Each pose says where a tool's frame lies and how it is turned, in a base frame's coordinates. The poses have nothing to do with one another.
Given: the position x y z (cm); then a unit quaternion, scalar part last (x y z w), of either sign.
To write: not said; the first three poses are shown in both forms.
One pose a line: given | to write
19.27, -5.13, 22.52, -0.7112, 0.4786, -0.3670, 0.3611 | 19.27, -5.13, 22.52, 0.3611, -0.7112, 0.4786, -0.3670
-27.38, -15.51, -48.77, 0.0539, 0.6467, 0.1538, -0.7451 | -27.38, -15.51, -48.77, 0.7451, -0.0539, -0.6467, -0.1538
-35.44, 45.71, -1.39, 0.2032, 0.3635, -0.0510, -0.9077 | -35.44, 45.71, -1.39, 0.9077, -0.2032, -0.3635, 0.0510
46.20, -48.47, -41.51, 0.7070, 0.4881, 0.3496, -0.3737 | 46.20, -48.47, -41.51, 0.3737, -0.7070, -0.4881, -0.3496
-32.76, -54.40, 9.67, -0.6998, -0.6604, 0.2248, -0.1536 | -32.76, -54.40, 9.67, 0.1536, 0.6998, 0.6604, -0.2248
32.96, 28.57, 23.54, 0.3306, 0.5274, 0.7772, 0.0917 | 32.96, 28.57, 23.54, 0.0917, 0.3306, 0.5274, 0.7772
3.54, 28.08, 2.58, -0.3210, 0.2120, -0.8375, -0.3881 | 3.54, 28.08, 2.58, 0.3881, 0.3210, -0.2120, 0.8375
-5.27, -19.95, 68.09, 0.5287, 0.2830, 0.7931, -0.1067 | -5.27, -19.95, 68.09, 0.1067, -0.5287, -0.2830, -0.7931
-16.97, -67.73, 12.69, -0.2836, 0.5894, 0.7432, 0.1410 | -16.97, -67.73, 12.69, 0.1410, -0.2836, 0.5894, 0.7432
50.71, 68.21, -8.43, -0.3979, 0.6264, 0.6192, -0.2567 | 50.71, 68.21, -8.43, 0.2567, 0.3979, -0.6264, -0.6192
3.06, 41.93, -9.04, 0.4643, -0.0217, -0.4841, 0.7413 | 3.06, 41.93, -9.04, 0.7413, 0.4643, -0.0217, -0.4841
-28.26, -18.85, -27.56, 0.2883, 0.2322, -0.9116, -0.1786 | -28.26, -18.85, -27.56, 0.1786, -0.2883, -0.2322, 0.9116
